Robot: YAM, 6 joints.
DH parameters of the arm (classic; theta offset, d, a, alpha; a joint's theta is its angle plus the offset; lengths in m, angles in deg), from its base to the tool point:
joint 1: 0 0.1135 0.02 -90
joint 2: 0 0 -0.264 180
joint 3: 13.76 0 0.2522 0
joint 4: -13.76 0 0.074 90
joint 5: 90 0 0 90
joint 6: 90 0.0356 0 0
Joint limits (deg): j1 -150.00..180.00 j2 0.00..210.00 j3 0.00..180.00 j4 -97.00..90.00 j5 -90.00..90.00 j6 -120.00..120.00
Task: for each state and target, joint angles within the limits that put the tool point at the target. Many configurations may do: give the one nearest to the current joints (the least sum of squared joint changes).
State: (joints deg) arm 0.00 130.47 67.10 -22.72 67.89 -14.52
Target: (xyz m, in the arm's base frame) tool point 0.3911 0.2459 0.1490
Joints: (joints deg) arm 36.18 126.83 88.56 -15.01 65.38 -14.52
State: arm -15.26 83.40 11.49 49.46 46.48 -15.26
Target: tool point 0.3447 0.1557 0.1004
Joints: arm 27.62 117.64 47.61 48.65 37.85 -15.26
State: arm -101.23 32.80 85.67 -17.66 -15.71 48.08
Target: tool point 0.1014 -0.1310 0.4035
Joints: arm -57.28 46.39 60.72 -25.11 -24.05 48.08
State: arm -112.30 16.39 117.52 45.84 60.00 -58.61
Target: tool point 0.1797 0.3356 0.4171
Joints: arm -123.09 0.75 92.71 47.49 66.49 -58.61
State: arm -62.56 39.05 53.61 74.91 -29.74 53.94
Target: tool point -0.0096 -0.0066 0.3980
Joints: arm -66.30 18.02 26.42 81.77 18.75 53.94
